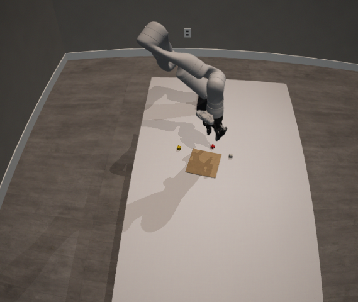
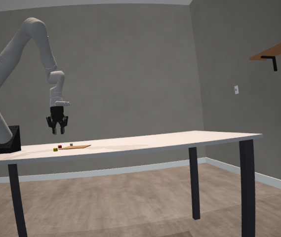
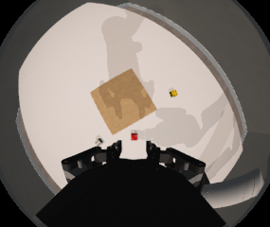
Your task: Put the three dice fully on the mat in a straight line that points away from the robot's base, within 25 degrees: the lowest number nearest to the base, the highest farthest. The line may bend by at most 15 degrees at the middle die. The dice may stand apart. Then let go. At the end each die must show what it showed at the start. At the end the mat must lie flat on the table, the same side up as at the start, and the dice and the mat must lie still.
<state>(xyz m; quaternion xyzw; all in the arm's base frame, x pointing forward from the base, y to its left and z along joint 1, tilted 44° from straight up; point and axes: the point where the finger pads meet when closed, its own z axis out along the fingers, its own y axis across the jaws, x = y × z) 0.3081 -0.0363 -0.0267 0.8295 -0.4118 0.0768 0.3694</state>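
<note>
My gripper is now 9 cm above the red die. Round my hand: yellow die 16 cm to the right, 9 cm below; then square mat 9 cm ahead, 5 cm to the right, 9 cm below; then white die 6 cm ahead, 8 cm to the left, 9 cm below.
</note>
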